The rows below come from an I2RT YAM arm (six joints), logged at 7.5 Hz.
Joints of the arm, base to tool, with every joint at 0 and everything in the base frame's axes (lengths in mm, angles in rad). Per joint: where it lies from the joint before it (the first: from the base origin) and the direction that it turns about. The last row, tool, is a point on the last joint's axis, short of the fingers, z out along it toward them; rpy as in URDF.
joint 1: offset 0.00 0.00 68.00 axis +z
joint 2: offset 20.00 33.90 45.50 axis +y
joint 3: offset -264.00 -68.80 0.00 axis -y
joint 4: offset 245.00 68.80 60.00 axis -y
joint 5: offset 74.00 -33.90 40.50 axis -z
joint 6: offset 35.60 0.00 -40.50 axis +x
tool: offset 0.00 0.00 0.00 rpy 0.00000 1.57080 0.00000
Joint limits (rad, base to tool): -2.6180..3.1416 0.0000..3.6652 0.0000..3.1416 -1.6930..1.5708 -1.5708..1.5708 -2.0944..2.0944
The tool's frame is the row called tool.
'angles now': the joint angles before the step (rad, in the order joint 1, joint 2, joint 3, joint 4, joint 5, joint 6). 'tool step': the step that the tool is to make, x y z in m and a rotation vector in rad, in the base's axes. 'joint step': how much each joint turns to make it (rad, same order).
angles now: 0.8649 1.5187 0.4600 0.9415 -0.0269 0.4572
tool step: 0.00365 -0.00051 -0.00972 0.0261 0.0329 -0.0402
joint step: -0.0073 0.0504 -0.0094 0.0587 0.0277 0.0455
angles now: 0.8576 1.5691 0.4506 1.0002 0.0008 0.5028
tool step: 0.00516 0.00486 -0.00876 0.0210 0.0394 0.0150
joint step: -0.0055 0.0620 0.0157 0.0368 -0.0257 0.0407
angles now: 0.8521 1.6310 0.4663 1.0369 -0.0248 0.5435
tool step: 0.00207 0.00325 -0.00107 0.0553 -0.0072 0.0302
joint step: -0.0023 0.0408 0.0045 0.0838 -0.0355 0.0275
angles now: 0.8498 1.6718 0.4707 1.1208 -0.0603 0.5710
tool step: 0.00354 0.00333 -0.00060 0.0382 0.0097 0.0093
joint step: -0.0032 0.0308 0.0145 0.0407 -0.0147 0.0317
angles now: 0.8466 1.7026 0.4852 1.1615 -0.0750 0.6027
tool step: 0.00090 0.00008 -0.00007 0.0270 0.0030 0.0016
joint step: -0.0026 0.0124 -0.0004 0.0325 -0.0052 0.0200
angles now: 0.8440 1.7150 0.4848 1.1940 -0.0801 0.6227
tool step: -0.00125 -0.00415 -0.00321 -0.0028 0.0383 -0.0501
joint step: -0.0003 -0.0105 -0.0159 -0.0205 0.0484 0.0292
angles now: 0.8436 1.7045 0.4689 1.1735 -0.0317 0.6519
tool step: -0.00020 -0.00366 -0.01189 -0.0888 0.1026 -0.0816
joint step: 0.0019 -0.0164 -0.0005 -0.1507 0.0805 0.0284
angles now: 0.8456 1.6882 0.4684 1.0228 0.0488 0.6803
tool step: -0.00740 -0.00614 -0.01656 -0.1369 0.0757 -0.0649
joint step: 0.0156 -0.0126 -0.0197 -0.1450 0.0863 -0.0101
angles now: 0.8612 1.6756 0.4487 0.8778 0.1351 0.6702
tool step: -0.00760 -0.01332 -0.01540 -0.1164 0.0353 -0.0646
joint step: -0.0006 -0.0081 -0.0451 -0.0709 0.0780 -0.0204
